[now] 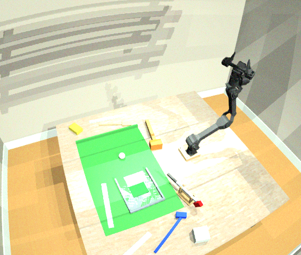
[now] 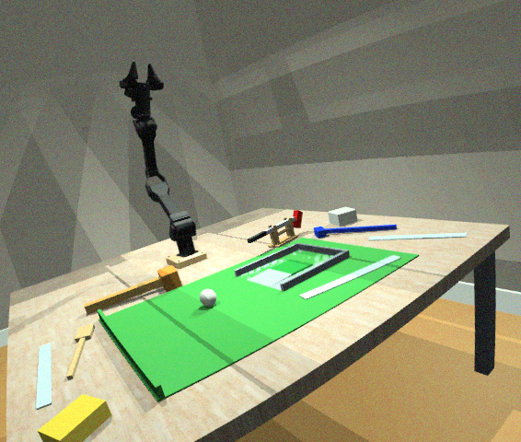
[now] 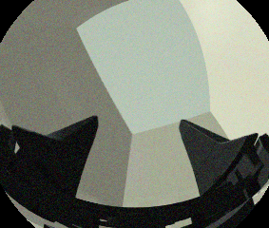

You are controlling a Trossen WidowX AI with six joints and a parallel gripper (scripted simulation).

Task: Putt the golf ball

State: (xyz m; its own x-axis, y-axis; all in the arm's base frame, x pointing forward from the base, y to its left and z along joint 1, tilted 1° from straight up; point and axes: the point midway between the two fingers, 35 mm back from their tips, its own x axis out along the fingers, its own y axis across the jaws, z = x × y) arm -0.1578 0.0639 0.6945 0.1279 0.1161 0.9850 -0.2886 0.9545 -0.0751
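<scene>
Now: gripper tip 70 cm above the red putter, 39 cm short of it and 16 cm to the right of it. The rest, counted from my gripper tip: white golf ball (73 cm below, 56 cm ahead, 29 cm to the right); white block (73 cm below, 47 cm ahead, 42 cm to the left); wooden stand (72 cm below, 39 cm ahead, 17 cm to the left).
</scene>
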